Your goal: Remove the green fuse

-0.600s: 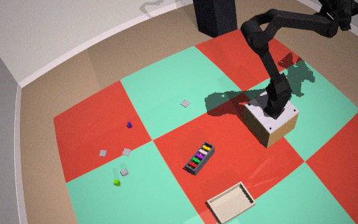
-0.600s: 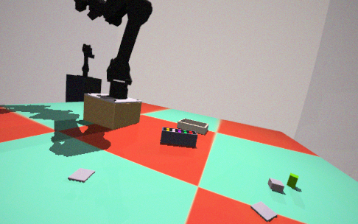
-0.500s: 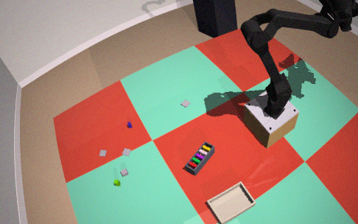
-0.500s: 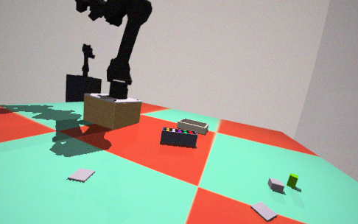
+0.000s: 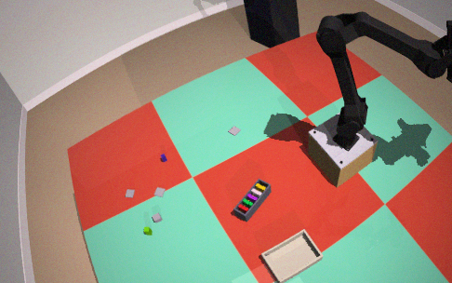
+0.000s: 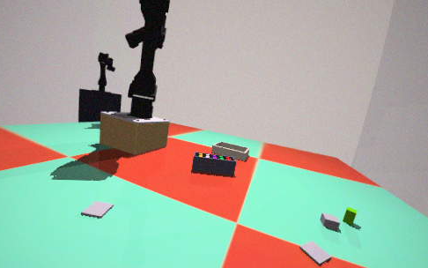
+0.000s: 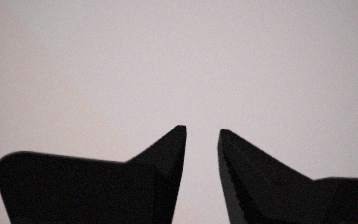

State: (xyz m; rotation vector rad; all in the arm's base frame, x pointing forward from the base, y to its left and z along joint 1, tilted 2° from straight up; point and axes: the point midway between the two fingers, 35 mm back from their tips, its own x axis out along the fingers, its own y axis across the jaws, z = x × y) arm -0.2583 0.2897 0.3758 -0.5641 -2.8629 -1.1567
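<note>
Now: the green fuse 590 mm ahead of my gripper tip, 470 mm below it and 390 mm to the right of it. The rest, counted from my gripper tip: grey block: 810 mm ahead, 550 mm to the right, 490 mm below; then lime cube: 860 mm ahead, 530 mm to the right, 480 mm below; then beige tray: 610 mm ahead, 490 mm below, 190 mm to the right.
</note>
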